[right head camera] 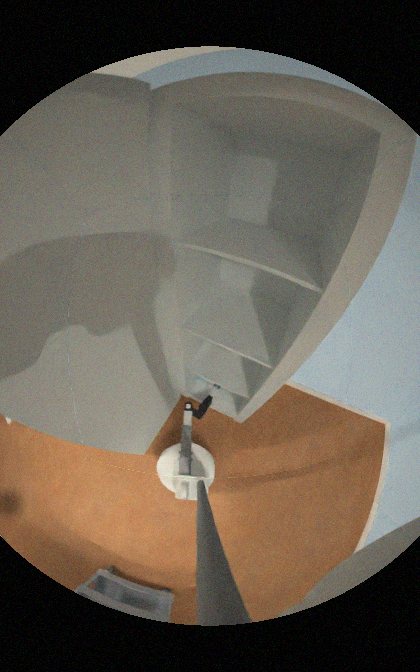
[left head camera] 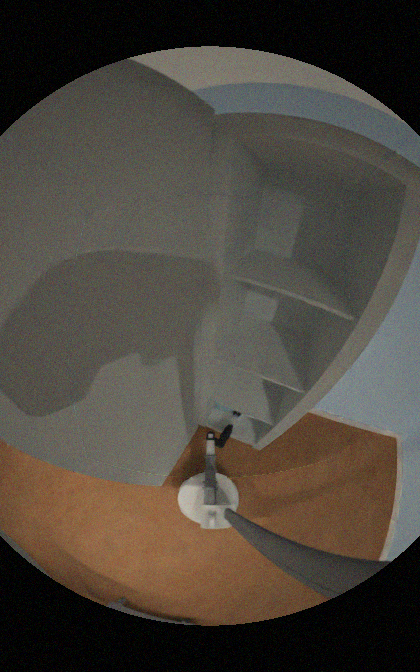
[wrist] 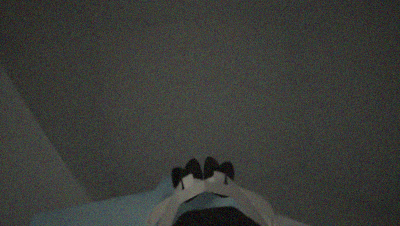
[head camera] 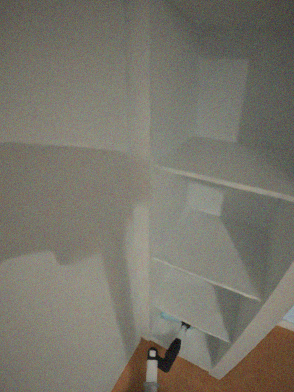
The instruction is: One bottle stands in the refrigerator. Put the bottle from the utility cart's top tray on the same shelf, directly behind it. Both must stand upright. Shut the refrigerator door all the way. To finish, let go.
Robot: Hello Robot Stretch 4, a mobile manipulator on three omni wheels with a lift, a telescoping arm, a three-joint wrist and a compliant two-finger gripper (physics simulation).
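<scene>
The refrigerator stands open, its wide door swung out at the left. Light-blue bottle surfaces show low in its bottom compartment. In the wrist view a blue bottle lies on its side left of the fingers. More blue shows behind and below the fingers; whether it is a second bottle is unclear. My gripper is shut, its fingertips meeting with no bottle visible between them. No upright bottle is visible.
Shelf edges cross the refrigerator above my wrist. The door stands close to the left of my arm. A grey cart-like object shows at the lower left. A pale blue wall is at the right.
</scene>
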